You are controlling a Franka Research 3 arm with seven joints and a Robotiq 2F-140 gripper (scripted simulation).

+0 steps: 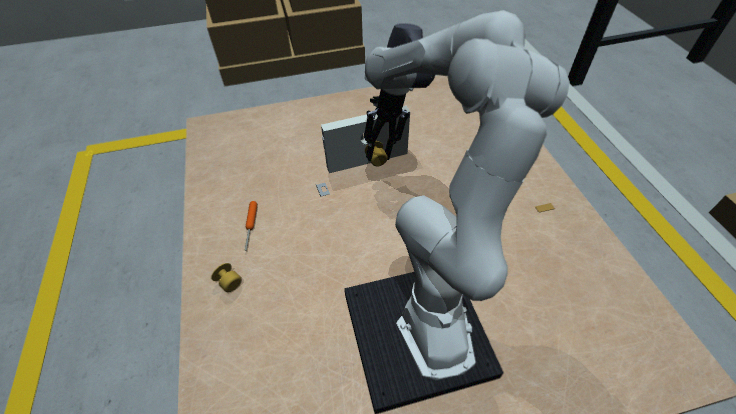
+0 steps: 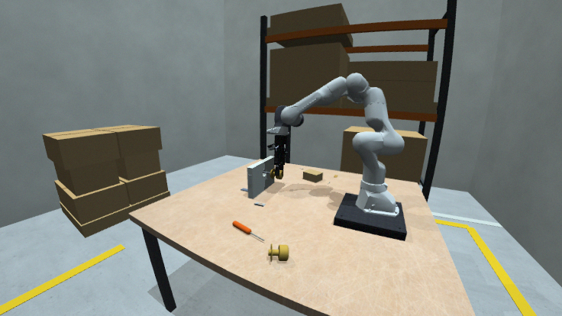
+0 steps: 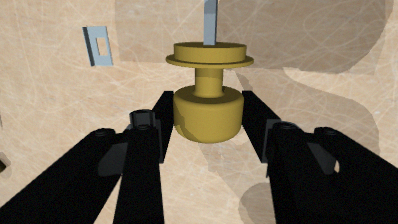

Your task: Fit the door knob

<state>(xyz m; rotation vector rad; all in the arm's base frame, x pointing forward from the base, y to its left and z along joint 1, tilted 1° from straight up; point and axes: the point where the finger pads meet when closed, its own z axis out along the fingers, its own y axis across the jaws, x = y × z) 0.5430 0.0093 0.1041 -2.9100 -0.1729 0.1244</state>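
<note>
Now: the grey door panel 12 cm ahead of my hand, 2 cm to the left of it and 4 cm below it. Also, from my hand: tan block (10 cm behind, 33 cm to the right, 12 cm below); brass knob (29 cm behind, 52 cm to the left, 12 cm below); orange screwdriver (10 cm behind, 45 cm to the left, 13 cm below).
</note>
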